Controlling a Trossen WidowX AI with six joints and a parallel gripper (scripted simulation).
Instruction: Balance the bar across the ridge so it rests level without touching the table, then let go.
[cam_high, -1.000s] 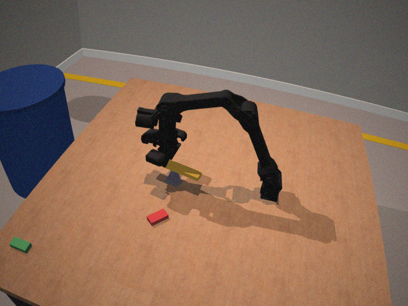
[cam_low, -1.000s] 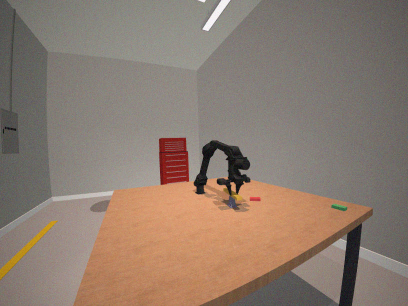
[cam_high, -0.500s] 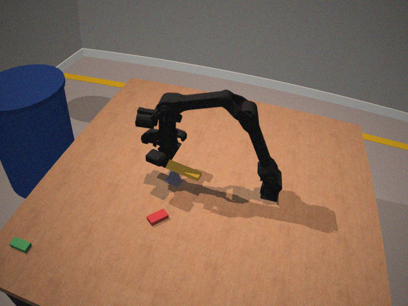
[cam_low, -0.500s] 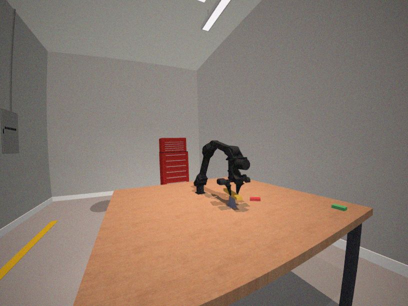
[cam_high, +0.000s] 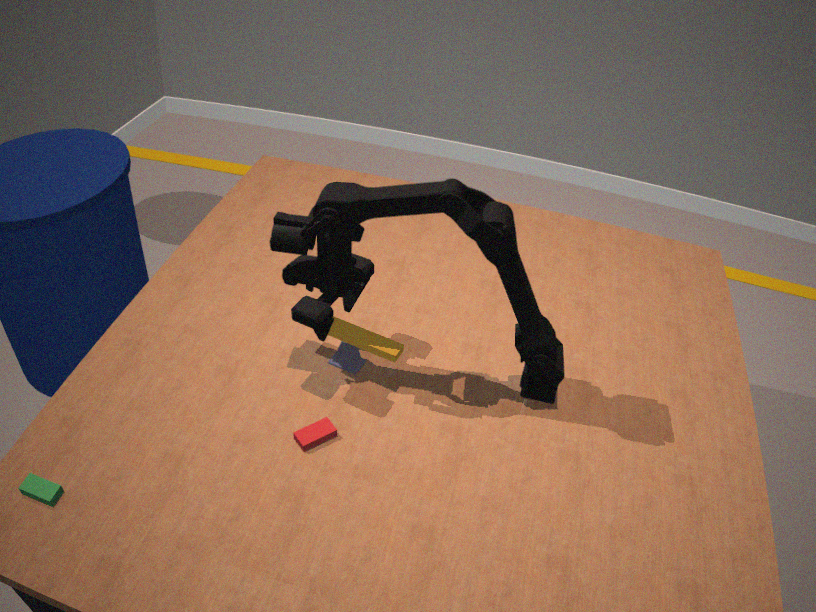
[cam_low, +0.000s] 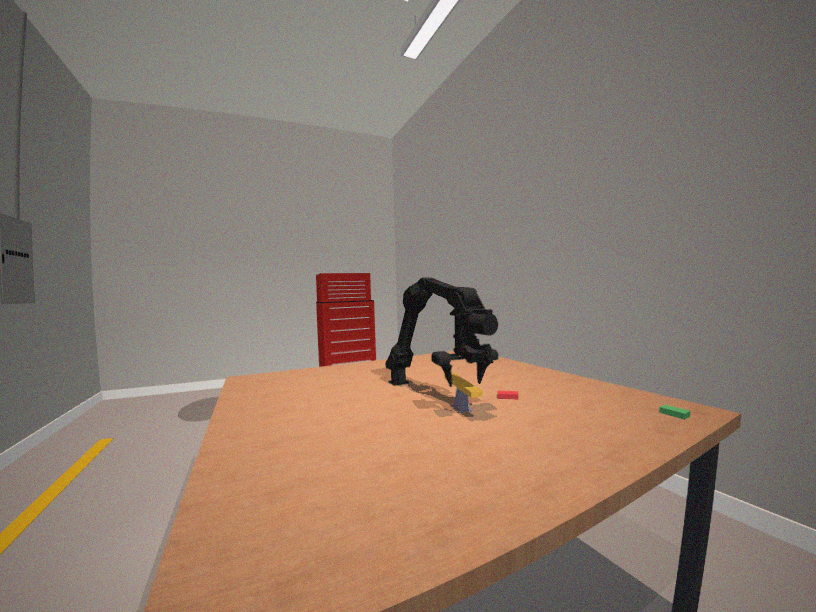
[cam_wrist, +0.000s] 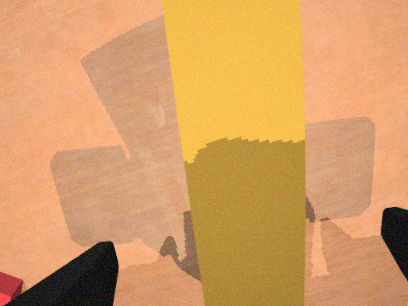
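Now: gripper tip 30 mm past the yellow bar and 10 mm to the right of it. The rest, counted from my gripper tip: green block: 460 mm to the left, 350 mm ahead, 70 mm below; red block: 190 mm to the left, 70 mm below, 30 mm behind.
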